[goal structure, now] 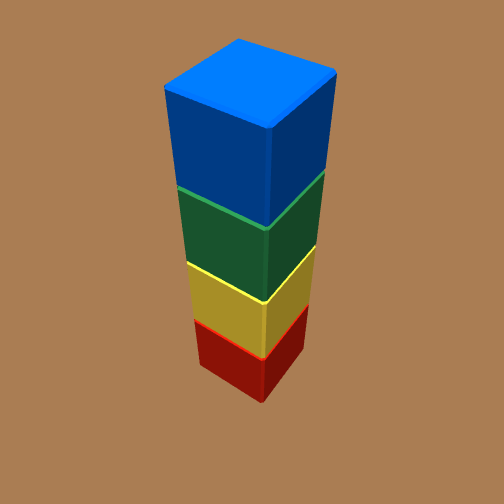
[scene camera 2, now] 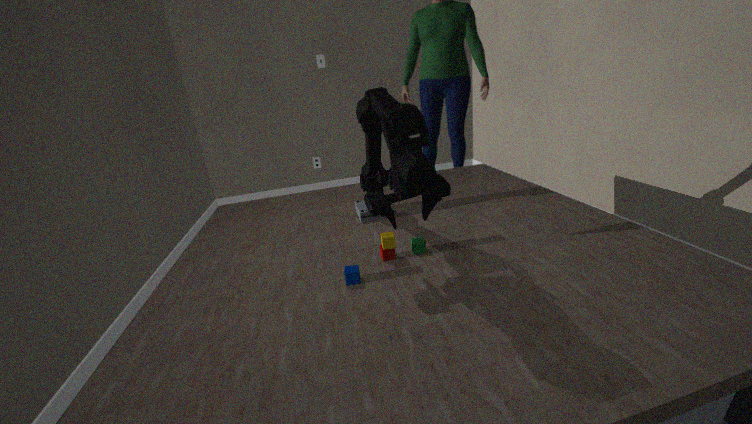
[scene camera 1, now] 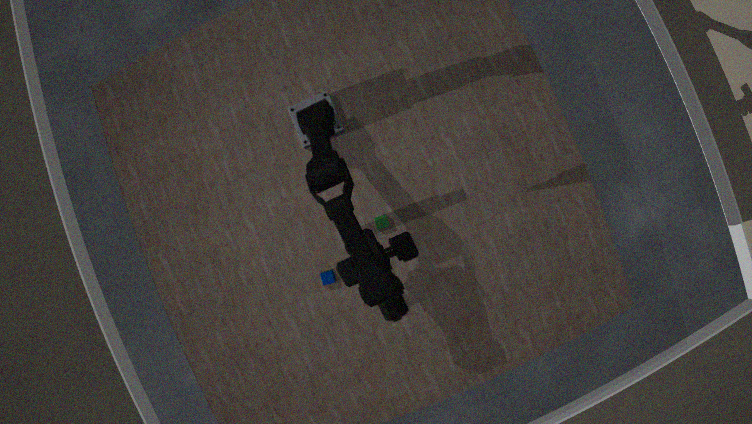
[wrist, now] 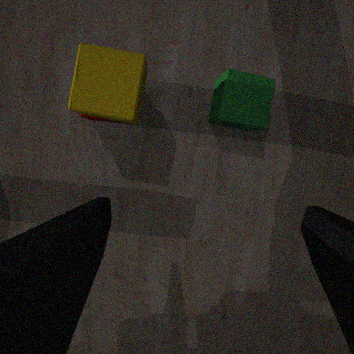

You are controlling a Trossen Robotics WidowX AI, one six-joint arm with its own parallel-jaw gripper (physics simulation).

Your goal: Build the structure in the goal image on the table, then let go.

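Observation:
A yellow cube [scene camera 2: 388, 240] [wrist: 107, 83] sits on top of a red cube [scene camera 2: 388, 253], which stands on the table; a thin red edge shows under the yellow cube in the wrist view. A green cube [scene camera 1: 382, 222] [scene camera 2: 418, 245] [wrist: 244, 102] stands on the table apart from the stack, to its right in scene camera 2. A blue cube [scene camera 1: 327, 277] [scene camera 2: 352, 275] stands alone on the table. My gripper [scene camera 2: 410, 223] [wrist: 208, 213] is open and empty, above the table and higher than the stack. The arm hides the stack in scene camera 1.
The wooden table top [scene camera 1: 236, 210] [scene camera 2: 263, 342] carries the arm's grey base plate [scene camera 1: 338, 127] [scene camera 2: 360, 211] and dark arm shadows. A person [scene camera 2: 444, 42] in a green top stands behind the table, near the walls.

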